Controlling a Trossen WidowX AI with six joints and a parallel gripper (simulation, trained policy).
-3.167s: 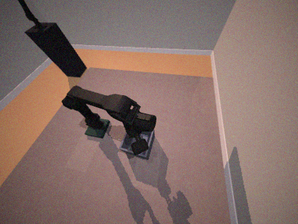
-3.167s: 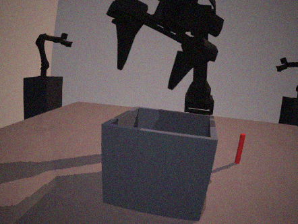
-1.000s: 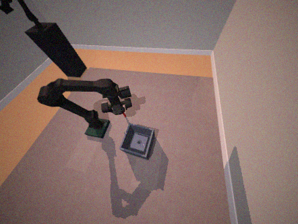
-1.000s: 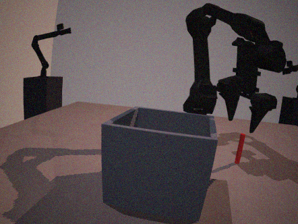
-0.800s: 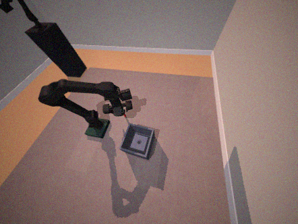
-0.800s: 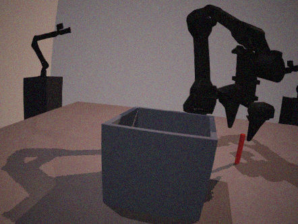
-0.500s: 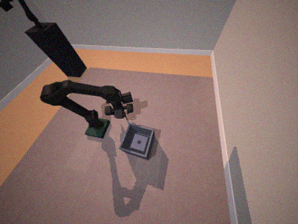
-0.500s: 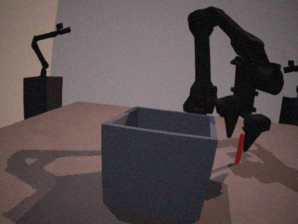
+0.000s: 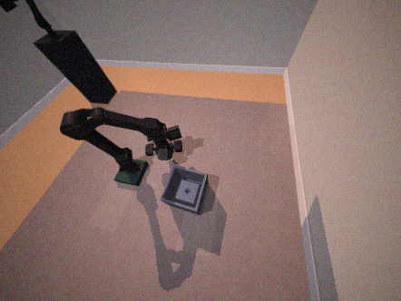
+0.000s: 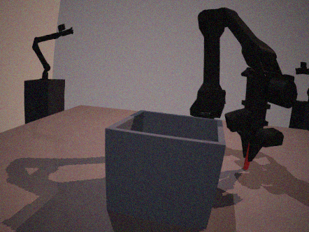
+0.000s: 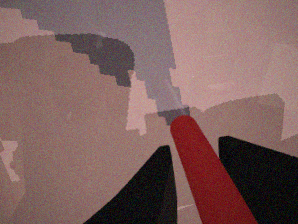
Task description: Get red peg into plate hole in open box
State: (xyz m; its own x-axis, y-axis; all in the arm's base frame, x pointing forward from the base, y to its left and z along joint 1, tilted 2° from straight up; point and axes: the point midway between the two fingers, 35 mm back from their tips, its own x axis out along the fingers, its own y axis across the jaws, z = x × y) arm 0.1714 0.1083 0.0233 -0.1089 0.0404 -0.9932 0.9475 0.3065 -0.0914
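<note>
My gripper tip is now 19 cm to the left of the plate, 17 cm short of it and 2 cm below it. Round my gripper tip: red peg: 1 cm above.
</note>
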